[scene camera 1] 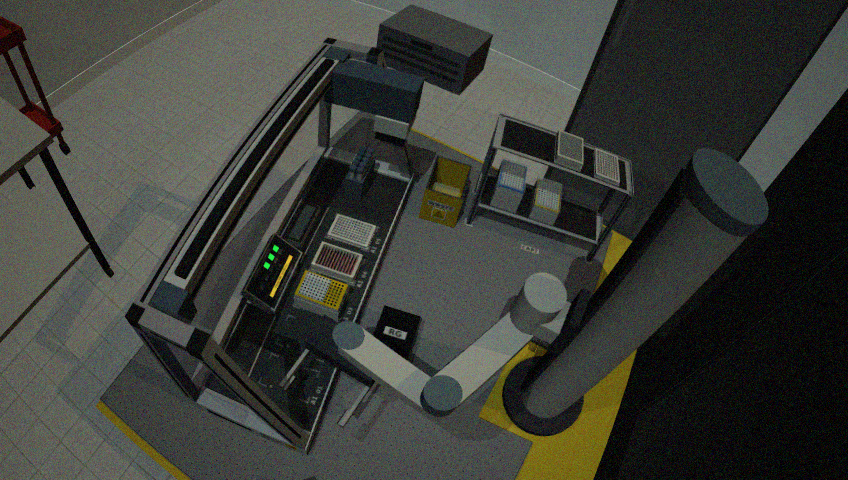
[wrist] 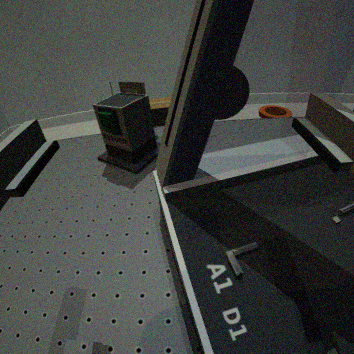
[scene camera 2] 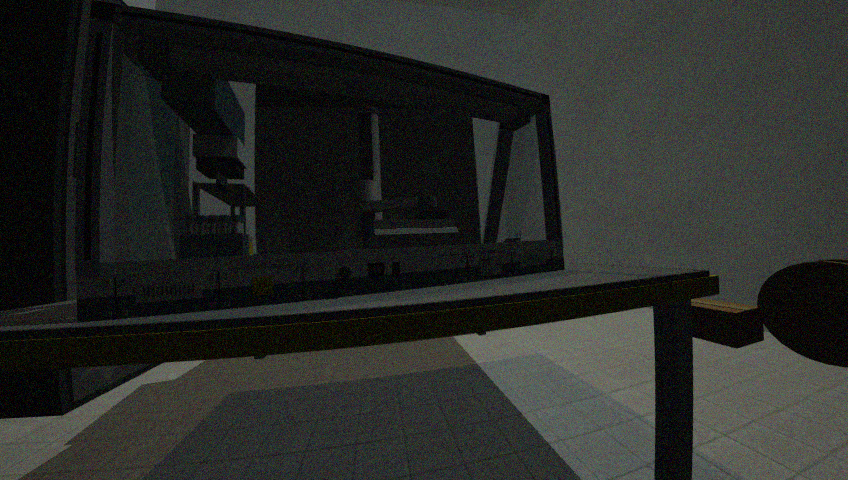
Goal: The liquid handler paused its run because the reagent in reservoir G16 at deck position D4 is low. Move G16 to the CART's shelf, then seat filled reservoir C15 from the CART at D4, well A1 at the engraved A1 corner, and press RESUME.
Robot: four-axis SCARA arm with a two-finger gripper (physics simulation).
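Places are measured from the arm's base along level axes (x back, y right, z up), in metres.
Pixels of known places: gripper, fingertip midpoint: (scene camera 1: 310,407) (wrist: 169,115); arm's base at its link origin: (scene camera 1: 543,396).
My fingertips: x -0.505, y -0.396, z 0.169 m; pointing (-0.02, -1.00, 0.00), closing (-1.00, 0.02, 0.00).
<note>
Ahead of a thing's pixels: the offset from my fingertips to its top centre. "pt": to the spot under its first point.
Deck (scene camera 1: 386,189) (wrist: 200,225) carries a reservoir with reddish channels {dx -0.188, dy +0.423, dz -0.067 m} (scene camera 1: 336,261) at D4, between a yellow tip rack {dx -0.161, dy +0.302, dz -0.034 m} (scene camera 1: 321,290) and a white plate {dx -0.215, dy +0.545, dz -0.084 m} (scene camera 1: 352,230). The cart {dx +0.246, dy +0.952, dz +0.199 m} (scene camera 1: 538,225) holds two pale labware pieces, one {dx +0.246, dy +0.952, dz +0.225 m} (scene camera 1: 570,148) left of the other {dx +0.373, dy +0.982, dz +0.208 m} (scene camera 1: 607,164), on its top shelf; their labels are too small to read. The RESUME box {dx +0.087, dy -0.223, dz -0.029 m} (wrist: 126,122) with a green face stands beyond the deck's end post in the wrist view. My gripper (scene camera 1: 326,386) (wrist: 169,115) is open and empty, its fingers spread above and beside the D1 end of the deck, away from D4.
The sloping end post (wrist: 187,120) rises between the fingers in the wrist view. A black RG block {dx +0.052, dy +0.334, dz -0.101 m} (scene camera 1: 398,328) is beside the arm. A yellow waste bin {dx -0.055, dy +0.847, dz -0.021 m} (scene camera 1: 441,205) stands near the cart. A panel {pt dx -0.300, dy +0.269, dz -0.028 m} (scene camera 1: 272,270) shows green lights and a yellow bar. The pipetting head {pt dx -0.274, dy +0.695, dz +0.315 m} (scene camera 1: 374,89) hangs at the far end.
</note>
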